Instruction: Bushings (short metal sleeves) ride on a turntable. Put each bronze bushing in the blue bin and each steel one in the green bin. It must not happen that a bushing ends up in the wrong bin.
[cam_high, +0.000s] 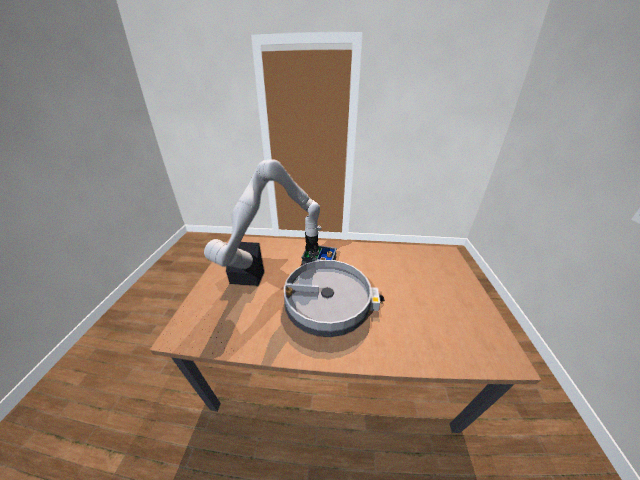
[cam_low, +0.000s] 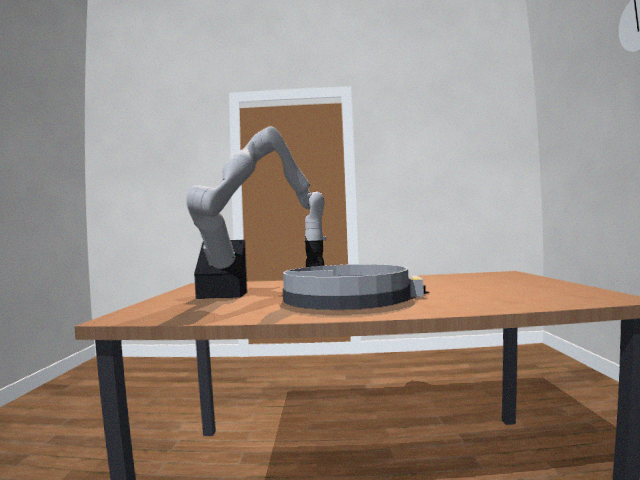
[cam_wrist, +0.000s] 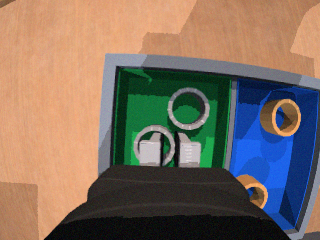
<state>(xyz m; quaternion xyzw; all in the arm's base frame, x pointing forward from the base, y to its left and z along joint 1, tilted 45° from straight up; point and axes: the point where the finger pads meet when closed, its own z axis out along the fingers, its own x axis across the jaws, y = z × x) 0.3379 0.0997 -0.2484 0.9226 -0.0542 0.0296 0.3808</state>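
The blue bin lies 4 cm ahead of my hand and 2 cm to the right of it. The rest, counted from my hand: grey turntable (11 cm ahead, 35 cm to the right, 2 cm above).
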